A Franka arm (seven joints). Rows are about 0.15 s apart.
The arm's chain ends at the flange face. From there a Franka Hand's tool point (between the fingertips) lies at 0.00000 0.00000 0.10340 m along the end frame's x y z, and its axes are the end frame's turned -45 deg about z.
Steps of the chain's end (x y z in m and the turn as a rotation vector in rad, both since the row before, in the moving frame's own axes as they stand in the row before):
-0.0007, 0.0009, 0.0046, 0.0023, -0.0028, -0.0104
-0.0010, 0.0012, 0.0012, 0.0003, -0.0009, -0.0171
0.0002, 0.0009, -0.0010, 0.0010, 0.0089, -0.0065
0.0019, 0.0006, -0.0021, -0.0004, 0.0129, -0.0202
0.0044, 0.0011, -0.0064, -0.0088, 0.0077, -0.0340
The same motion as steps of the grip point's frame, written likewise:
-0.0012, -0.0002, 0.0046, 0.0036, -0.0004, -0.0104
-0.0016, 0.0001, 0.0012, 0.0008, -0.0004, -0.0171
0.0002, 0.0014, -0.0010, -0.0056, 0.0070, -0.0065
0.0018, 0.0027, -0.0021, -0.0094, 0.0088, -0.0202
0.0023, 0.0051, -0.0064, -0.0117, -0.0008, -0.0340

